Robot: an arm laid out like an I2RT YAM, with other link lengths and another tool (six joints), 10 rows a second.
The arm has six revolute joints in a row. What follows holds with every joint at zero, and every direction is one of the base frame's.
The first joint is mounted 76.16 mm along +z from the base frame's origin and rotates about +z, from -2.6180 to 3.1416 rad.
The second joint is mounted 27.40 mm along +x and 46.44 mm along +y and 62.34 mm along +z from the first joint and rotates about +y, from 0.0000 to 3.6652 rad.
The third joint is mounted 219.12 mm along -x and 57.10 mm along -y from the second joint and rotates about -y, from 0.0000 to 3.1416 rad.
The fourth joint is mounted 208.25 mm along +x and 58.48 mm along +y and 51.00 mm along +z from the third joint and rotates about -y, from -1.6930 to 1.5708 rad.
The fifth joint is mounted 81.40 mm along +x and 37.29 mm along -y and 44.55 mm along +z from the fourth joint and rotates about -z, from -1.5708 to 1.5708 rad.
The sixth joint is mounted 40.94 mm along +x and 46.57 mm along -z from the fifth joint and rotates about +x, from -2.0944 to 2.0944 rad.
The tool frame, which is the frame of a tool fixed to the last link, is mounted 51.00 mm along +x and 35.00 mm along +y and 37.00 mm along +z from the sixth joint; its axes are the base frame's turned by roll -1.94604, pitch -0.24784 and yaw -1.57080 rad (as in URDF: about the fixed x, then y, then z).
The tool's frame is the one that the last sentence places.
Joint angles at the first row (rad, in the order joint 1, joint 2, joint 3, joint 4, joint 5, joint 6):
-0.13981, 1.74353, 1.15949, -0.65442, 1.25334, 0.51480
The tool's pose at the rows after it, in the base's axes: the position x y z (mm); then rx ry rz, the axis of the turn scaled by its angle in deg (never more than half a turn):
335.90, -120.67, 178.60, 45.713, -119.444, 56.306
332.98, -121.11, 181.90, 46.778, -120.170, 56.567
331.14, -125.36, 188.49, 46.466, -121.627, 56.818
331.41, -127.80, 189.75, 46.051, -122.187, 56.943
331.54, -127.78, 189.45, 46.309, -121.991, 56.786
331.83, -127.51, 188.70, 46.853, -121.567, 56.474
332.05, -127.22, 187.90, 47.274, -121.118, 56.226
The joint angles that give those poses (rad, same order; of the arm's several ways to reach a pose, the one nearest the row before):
-0.14173, 1.72673, 1.12058, -0.60176, 1.24570, 0.47204
-0.14897, 1.68556, 1.08359, -0.54989, 1.22626, 0.42248
-0.16537, 1.65620, 1.07483, -0.52739, 1.20909, 0.39922
-0.17299, 1.65426, 1.07480, -0.51559, 1.20489, 0.39427
-0.17337, 1.65425, 1.07481, -0.51485, 1.20338, 0.38856
-0.17337, 1.65467, 1.07482, -0.51403, 1.20070, 0.37786
-0.17299, 1.65578, 1.07480, -0.51369, 1.19994, 0.36911

